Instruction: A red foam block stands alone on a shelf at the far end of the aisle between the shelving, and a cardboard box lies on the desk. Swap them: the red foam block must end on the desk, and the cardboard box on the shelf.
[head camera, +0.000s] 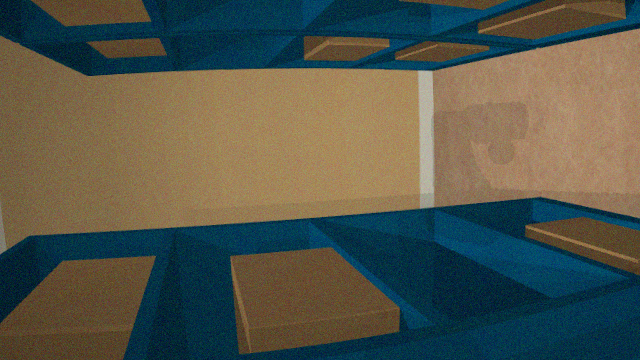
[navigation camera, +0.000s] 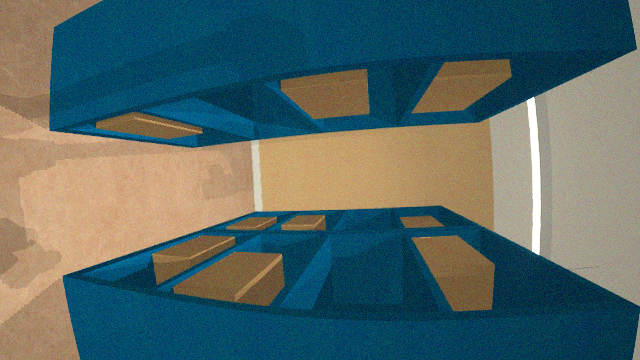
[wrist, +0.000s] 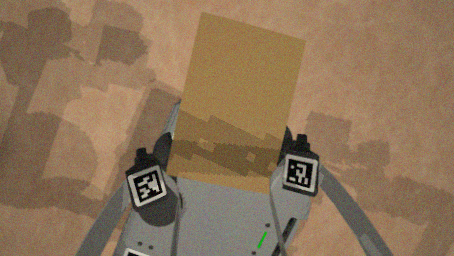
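Observation:
Visible: blue shelving unit, cardboard box, the gripper.

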